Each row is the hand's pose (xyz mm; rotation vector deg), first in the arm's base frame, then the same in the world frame.
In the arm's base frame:
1: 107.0 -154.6 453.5 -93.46 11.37 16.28
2: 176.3 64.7 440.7 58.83 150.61 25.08
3: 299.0 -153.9 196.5 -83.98 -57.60 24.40
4: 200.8 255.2 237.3 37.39 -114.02 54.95
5: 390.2 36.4 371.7 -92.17 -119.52 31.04
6: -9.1 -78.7 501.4 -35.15 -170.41 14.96
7: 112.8 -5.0 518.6 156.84 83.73 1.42
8: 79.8 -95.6 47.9 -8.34 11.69 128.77
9: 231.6 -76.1 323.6 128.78 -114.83 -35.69
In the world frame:
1: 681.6 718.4 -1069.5 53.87 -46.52 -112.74
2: 461.0 707.3 -1004.2 33.79 -59.00 89.73
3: 641.2 407.3 -1002.5 -15.74 47.78 170.36
4: 320.3 587.2 -794.3 53.65 65.13 52.58
5: 402.0 507.1 -1092.2 38.12 -6.74 147.42
6: 658.9 846.9 -1002.3 49.95 -15.95 89.35
7: 536.4 790.9 -1052.0 -11.18 69.59 -154.70
8: 715.9 464.7 -748.2 -63.76 -113.38 -40.75
9: 580.5 558.4 -1017.1 19.19 12.91 -28.21

